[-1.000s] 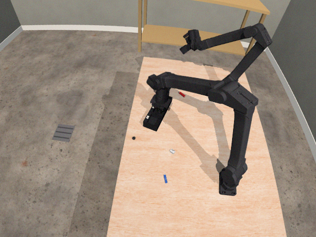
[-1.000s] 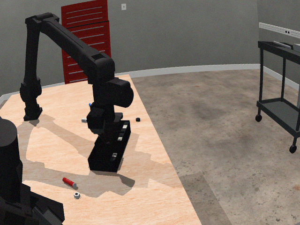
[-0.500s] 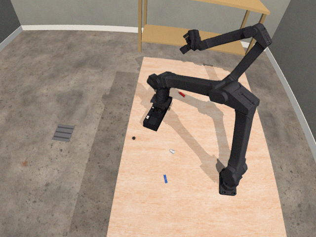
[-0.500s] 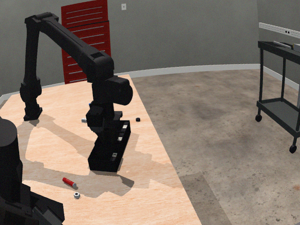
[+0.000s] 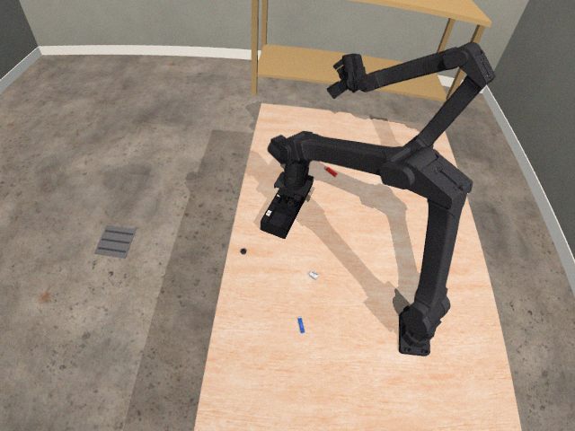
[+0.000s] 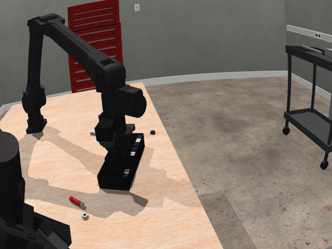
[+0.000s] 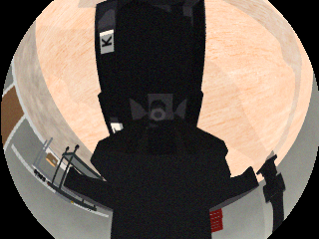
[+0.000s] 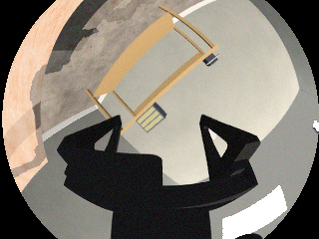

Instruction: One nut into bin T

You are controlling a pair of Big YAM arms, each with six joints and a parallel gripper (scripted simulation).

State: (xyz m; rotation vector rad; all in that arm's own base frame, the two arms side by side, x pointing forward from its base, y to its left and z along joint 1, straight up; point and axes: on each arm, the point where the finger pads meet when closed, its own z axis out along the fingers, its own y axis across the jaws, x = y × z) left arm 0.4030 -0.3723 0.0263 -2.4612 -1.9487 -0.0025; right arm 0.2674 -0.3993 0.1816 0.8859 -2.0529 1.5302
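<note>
My left gripper is now 10 mm short of the black bin. Round my left hand: grey nut: 250 mm to the right, 80 mm behind, 20 mm below; blue cylinder: 390 mm to the left, 100 mm behind, 20 mm below; red cylinder: 190 mm to the right, 110 mm behind, 20 mm below.
</note>
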